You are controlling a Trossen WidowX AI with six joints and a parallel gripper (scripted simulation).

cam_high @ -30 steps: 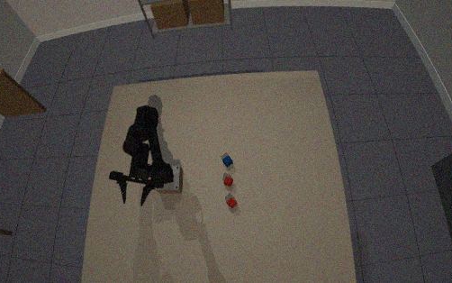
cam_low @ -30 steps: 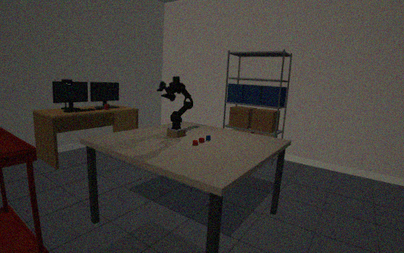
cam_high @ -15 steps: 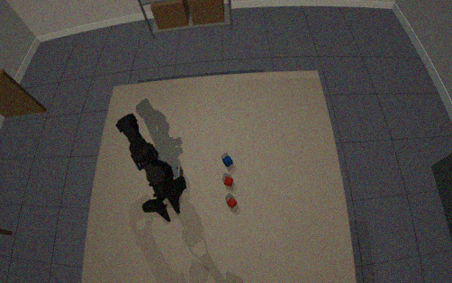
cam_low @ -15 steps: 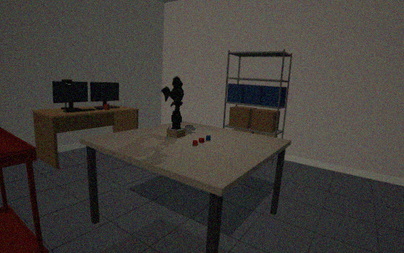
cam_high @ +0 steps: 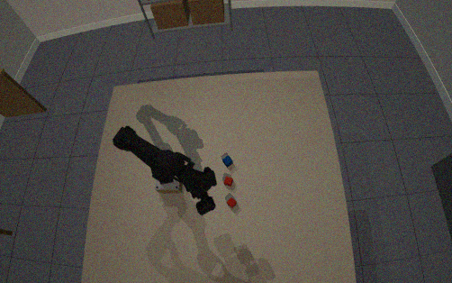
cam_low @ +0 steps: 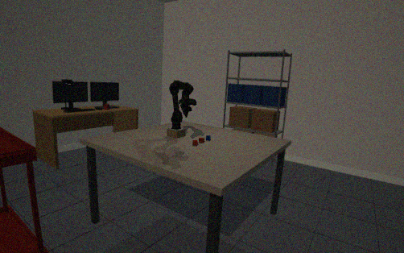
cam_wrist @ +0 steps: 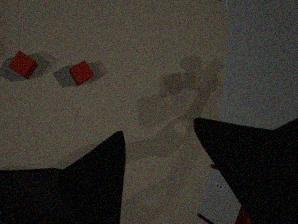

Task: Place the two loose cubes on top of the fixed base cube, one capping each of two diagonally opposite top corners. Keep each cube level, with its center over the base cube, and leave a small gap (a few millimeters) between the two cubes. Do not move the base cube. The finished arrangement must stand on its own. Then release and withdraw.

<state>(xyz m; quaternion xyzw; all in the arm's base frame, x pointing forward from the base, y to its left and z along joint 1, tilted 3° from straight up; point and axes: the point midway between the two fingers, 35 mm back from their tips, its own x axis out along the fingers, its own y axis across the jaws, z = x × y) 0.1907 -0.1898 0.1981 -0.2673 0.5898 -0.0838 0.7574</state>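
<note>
My gripper tip is now 250 mm to the right of the blue base cube, 200 mm above it and 90 mm short of it.
</note>
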